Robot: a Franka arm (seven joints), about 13 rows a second.
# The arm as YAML. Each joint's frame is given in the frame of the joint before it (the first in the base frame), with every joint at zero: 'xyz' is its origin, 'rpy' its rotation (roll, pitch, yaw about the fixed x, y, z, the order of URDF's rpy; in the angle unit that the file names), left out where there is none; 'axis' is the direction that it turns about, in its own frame. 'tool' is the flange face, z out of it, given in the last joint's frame.
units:
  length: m
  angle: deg
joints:
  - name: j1
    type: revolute
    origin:
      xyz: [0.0, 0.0, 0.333]
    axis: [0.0, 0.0, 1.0]
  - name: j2
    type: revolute
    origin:
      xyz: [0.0, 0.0, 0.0]
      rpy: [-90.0, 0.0, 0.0]
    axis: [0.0, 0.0, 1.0]
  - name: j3
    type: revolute
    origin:
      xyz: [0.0, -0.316, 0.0]
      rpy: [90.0, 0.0, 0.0]
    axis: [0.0, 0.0, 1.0]
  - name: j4
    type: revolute
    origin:
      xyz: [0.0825, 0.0, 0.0]
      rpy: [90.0, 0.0, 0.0]
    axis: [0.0, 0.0, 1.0]
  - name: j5
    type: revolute
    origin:
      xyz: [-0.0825, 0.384, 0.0]
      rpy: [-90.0, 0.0, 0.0]
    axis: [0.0, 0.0, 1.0]
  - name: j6
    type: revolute
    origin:
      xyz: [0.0, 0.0, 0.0]
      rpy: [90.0, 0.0, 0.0]
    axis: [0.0, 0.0, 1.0]
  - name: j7
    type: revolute
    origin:
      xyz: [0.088, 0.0, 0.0]
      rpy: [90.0, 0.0, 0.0]
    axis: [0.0, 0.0, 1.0]
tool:
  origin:
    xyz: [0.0, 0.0, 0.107]
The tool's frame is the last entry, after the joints.
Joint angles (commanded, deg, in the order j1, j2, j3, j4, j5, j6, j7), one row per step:
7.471, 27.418, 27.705, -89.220, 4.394, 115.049, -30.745
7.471, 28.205, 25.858, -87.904, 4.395, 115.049, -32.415
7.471, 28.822, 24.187, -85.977, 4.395, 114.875, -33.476
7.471, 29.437, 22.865, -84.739, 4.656, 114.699, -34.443
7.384, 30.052, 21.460, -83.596, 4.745, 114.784, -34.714
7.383, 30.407, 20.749, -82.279, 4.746, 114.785, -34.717
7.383, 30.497, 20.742, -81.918, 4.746, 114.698, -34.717
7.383, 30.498, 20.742, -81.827, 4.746, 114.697, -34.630
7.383, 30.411, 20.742, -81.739, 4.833, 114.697, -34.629
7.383, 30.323, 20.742, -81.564, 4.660, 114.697, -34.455
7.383, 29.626, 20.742, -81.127, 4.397, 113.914, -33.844
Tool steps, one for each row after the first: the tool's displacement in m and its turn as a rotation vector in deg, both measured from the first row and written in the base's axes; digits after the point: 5 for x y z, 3 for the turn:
0.01555, -0.01541, -0.00203, -0.074, -0.843, -0.307
0.03125, -0.02976, 0.00297, 0.023, -2.090, -1.097
0.04219, -0.04116, 0.00322, 0.088, -2.593, -1.613
0.05385, -0.05450, 0.00291, -0.070, -3.178, -2.923
0.06175, -0.06099, 0.00830, 0.093, -4.034, -3.780
0.06289, -0.06113, 0.01008, 0.200, -4.185, -3.832
0.06318, -0.06115, 0.01082, 0.233, -4.241, -3.934
0.06330, -0.06110, 0.01260, 0.355, -4.361, -3.985
0.06379, -0.06131, 0.01505, 0.296, -4.641, -4.121
0.06279, -0.06204, 0.02559, 0.023, -5.001, -4.494

